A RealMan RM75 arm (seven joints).
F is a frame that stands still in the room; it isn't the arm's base.
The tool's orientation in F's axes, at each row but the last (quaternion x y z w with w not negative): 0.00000 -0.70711 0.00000 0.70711; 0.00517 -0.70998 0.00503 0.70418; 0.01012 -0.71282 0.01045 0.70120; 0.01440 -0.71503 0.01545 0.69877; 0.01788 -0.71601 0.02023 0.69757
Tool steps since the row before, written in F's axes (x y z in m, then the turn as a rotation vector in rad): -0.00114 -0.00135 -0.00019 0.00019 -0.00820 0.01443; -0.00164 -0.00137 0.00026 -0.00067 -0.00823 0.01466; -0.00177 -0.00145 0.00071 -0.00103 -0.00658 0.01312; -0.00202 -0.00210 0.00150 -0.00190 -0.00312 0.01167; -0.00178 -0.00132 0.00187 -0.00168 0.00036 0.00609
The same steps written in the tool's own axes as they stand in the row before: -0.00019 -0.00135 0.00114 0.01443 -0.00820 -0.00019; 0.00027 -0.00135 0.00166 0.01467 -0.00822 0.00067; 0.00074 -0.00140 0.00180 0.01313 -0.00656 0.00101; 0.00154 -0.00202 0.00207 0.01171 -0.00306 0.00176; 0.00191 -0.00123 0.00180 0.00613 0.00043 0.00150
